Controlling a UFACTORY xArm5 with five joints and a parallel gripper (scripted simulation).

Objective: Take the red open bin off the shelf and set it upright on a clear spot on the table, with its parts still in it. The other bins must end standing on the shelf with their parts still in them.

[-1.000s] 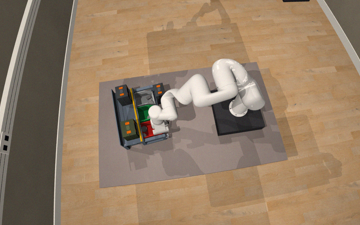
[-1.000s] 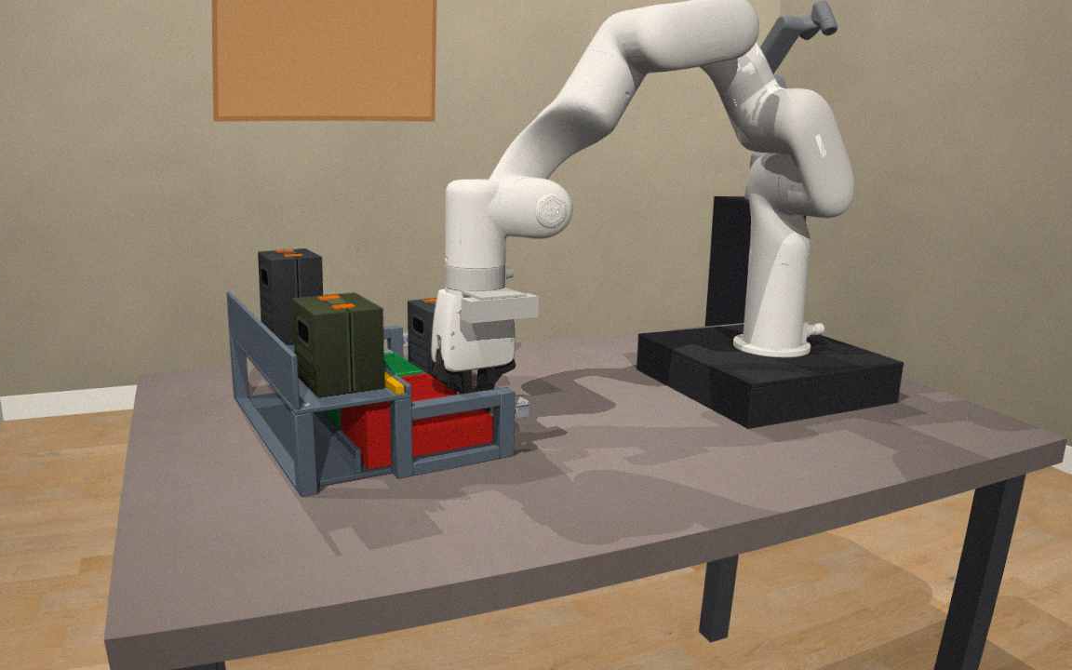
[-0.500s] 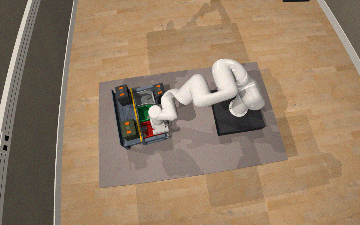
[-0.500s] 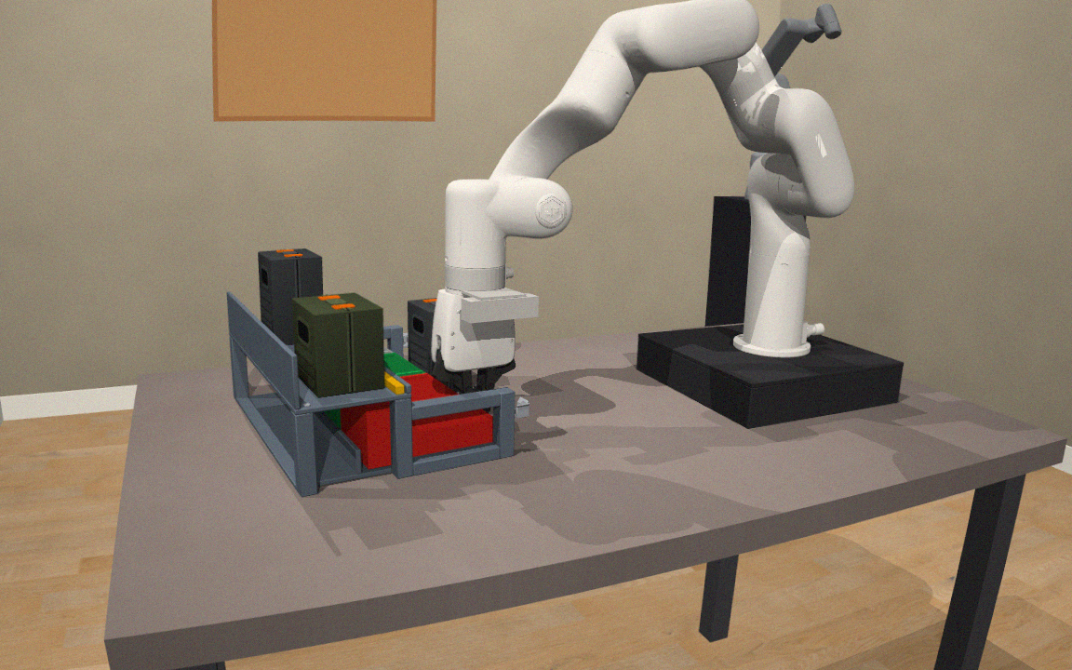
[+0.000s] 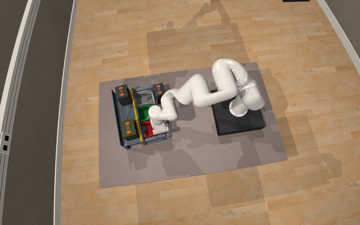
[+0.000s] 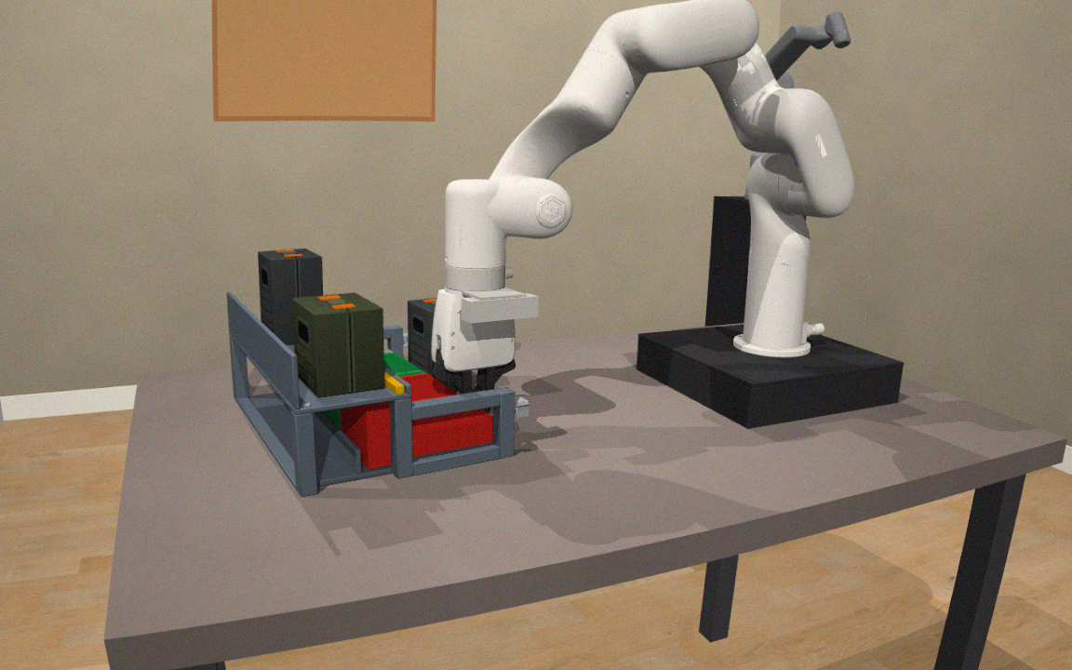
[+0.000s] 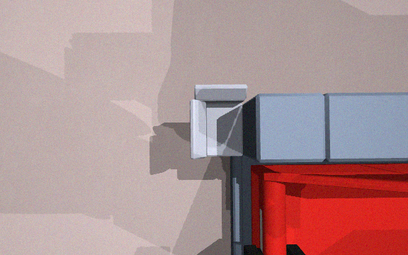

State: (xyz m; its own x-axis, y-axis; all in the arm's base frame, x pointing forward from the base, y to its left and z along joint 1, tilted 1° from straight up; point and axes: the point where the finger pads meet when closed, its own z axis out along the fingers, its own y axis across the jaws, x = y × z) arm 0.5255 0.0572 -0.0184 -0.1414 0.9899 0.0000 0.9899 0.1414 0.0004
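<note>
The red open bin is 8 cm ahead of my hand and 1 cm to the left of it. The rest, counted from my hand: green bin: 10 cm to the right, 10 cm ahead; grey shelf: 12 cm ahead, 10 cm to the right, 2 cm above; grey disc: 12 cm ahead, 4 cm to the left, 3 cm below.
</note>
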